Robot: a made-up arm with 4 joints.
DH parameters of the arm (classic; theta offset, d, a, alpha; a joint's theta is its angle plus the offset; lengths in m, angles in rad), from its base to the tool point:
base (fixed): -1.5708 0.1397 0 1.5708
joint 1: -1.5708 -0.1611 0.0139 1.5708
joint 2: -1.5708 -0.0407 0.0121 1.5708
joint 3: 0 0.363 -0.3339 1.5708
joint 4: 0 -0.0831 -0.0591 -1.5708
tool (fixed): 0 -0.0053 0 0
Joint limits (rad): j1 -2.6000..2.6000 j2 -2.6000..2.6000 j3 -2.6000..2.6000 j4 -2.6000..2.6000
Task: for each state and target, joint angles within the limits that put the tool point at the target. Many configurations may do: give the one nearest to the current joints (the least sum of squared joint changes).
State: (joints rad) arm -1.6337 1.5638 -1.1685 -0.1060
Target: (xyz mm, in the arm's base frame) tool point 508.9 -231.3 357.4
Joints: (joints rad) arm -1.8889 1.6958 -0.7531 0.6179
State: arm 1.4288 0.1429 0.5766 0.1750
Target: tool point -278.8 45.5 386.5
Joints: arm 1.0282 -0.3630 0.6044 0.6108
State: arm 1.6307 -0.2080 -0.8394 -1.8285
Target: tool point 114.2 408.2 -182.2
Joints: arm 1.5628 -0.2910 -1.5165 -1.1690
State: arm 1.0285 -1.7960 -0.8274 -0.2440
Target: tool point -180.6 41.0 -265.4
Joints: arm 0.7773 -1.7836 -0.8887 -0.4869
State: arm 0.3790 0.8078 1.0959 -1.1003
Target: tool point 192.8 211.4 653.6
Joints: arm 0.8771 0.6791 0.8471 -1.0882
